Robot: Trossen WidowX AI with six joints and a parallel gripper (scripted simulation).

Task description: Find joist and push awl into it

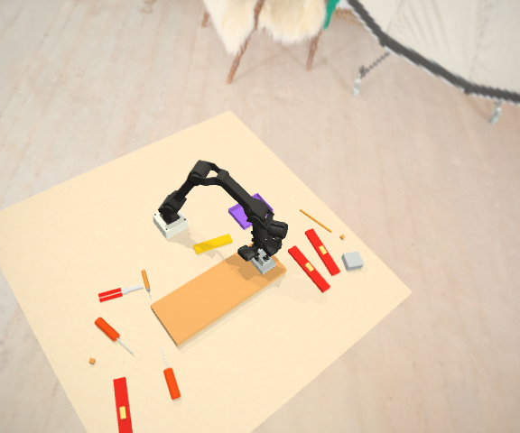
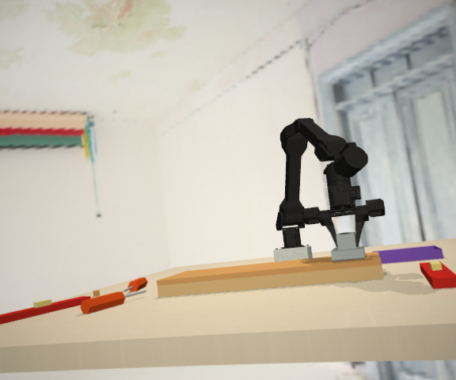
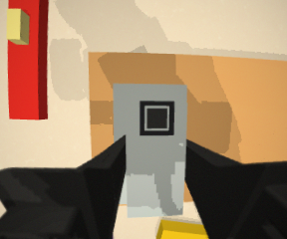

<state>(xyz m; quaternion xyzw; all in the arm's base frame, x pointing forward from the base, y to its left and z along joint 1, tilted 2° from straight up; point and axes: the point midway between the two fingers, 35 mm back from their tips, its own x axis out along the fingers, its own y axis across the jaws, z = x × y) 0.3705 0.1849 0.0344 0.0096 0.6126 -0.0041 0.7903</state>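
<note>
Now: the purple tray 23 cm behind my gripper tip, 14 cm to the left of it and 5 cm below it. Also, from my gripper tip: square indicator 3 cm above, 2 cm ahead; then yellow block 19 cm behind, 10 cm to the right, 6 cm below; then stud finder 2 cm above, 1 cm ahead.
</note>
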